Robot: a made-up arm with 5 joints. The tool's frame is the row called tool. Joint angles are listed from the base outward. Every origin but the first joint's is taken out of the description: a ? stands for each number. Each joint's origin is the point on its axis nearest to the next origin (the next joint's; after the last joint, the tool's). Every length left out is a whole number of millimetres.
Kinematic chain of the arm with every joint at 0, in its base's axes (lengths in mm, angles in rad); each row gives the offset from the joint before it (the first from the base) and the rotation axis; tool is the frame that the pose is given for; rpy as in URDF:
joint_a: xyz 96 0 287 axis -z
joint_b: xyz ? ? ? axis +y
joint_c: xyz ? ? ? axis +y
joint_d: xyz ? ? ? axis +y
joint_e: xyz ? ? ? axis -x
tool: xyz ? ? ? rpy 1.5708 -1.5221 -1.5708
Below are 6 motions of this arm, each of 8 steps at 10 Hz.
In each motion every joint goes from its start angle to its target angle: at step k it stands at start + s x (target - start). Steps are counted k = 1, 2, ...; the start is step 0. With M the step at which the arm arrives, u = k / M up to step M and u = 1 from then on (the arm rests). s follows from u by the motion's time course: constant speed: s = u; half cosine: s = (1 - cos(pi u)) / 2; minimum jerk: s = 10 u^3 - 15 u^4 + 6 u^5.
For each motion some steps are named. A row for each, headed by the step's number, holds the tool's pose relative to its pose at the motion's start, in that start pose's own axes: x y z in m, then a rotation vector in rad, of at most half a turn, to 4 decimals.
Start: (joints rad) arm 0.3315 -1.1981 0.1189 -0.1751 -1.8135
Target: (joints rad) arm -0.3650 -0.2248 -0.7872 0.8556 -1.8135
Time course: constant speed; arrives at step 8
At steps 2, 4, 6, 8:
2: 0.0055 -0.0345 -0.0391 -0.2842 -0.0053 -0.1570
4: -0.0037 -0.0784 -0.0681 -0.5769 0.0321 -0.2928
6: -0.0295 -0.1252 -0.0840 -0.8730 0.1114 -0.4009
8: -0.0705 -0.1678 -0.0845 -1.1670 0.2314 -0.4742

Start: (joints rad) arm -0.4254 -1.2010 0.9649 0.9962 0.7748
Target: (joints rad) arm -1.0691 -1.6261 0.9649 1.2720 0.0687
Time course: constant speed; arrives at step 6
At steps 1, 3, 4, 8:
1: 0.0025 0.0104 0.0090 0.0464 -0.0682 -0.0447
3: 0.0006 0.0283 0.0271 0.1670 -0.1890 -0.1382
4: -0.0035 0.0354 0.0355 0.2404 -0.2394 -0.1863
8: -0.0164 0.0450 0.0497 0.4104 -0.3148 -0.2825

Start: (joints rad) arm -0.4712 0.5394 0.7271 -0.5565 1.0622
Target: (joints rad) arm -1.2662 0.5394 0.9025 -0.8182 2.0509
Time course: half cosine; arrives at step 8
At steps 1, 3, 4, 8:
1: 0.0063 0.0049 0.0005 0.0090 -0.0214 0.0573
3: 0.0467 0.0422 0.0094 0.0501 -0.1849 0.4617
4: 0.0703 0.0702 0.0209 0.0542 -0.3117 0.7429
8: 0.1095 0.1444 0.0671 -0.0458 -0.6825 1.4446

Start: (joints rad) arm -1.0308 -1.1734 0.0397 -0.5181 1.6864
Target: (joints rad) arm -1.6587 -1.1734 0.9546 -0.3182 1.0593
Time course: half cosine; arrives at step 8
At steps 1, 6, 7, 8:
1: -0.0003 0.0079 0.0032 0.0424 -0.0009 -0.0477
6: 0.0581 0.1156 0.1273 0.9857 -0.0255 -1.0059
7: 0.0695 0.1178 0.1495 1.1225 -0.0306 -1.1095
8: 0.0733 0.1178 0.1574 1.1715 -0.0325 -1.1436

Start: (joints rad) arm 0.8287 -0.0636 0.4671 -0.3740 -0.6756
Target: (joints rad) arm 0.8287 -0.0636 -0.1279 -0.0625 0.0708
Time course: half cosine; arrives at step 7
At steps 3, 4, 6, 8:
3: 0.0354 0.0313 -0.0093 0.0605 -0.0926 0.2899
4: 0.0560 0.0496 -0.0098 0.0832 -0.1537 0.4551
6: 0.0873 0.0772 -0.0041 0.0994 -0.2566 0.7051
8: 0.0918 0.0812 -0.0026 0.0998 -0.2725 0.7413

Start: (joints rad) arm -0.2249 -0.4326 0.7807 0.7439 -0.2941
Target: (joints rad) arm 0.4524 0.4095 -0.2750 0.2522 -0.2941
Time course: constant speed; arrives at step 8
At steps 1, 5, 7, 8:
1: 0.0293 -0.0098 -0.0021 -0.0102 -0.0972 -0.0734
5: 0.1272 -0.0923 -0.0130 -0.1127 -0.5012 -0.3266
7: 0.1555 -0.1554 -0.0161 -0.2004 -0.7072 -0.4248
8: 0.1626 -0.1904 -0.0162 -0.2532 -0.8099 -0.4657

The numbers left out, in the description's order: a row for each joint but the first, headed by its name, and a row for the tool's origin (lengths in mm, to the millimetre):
joint_b: 36 -9 0
joint_c: 45 0 179
joint_d: 188 0 7
joint_e: 44 0 0
tool: 0 0 0

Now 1 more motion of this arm.
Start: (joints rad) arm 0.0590 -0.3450 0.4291 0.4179 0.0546
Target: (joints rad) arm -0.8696 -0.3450 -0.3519 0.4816 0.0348
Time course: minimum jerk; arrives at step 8
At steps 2, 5, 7, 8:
2: 0.0166 0.0235 0.0076 0.0856 -0.0746 0.0411
5: 0.0795 0.1418 0.1146 0.6611 -0.4990 0.1496
7: 0.0893 0.1630 0.1782 0.9238 -0.6515 0.1211
8: 0.0897 0.1636 0.1822 0.9403 -0.6602 0.1178

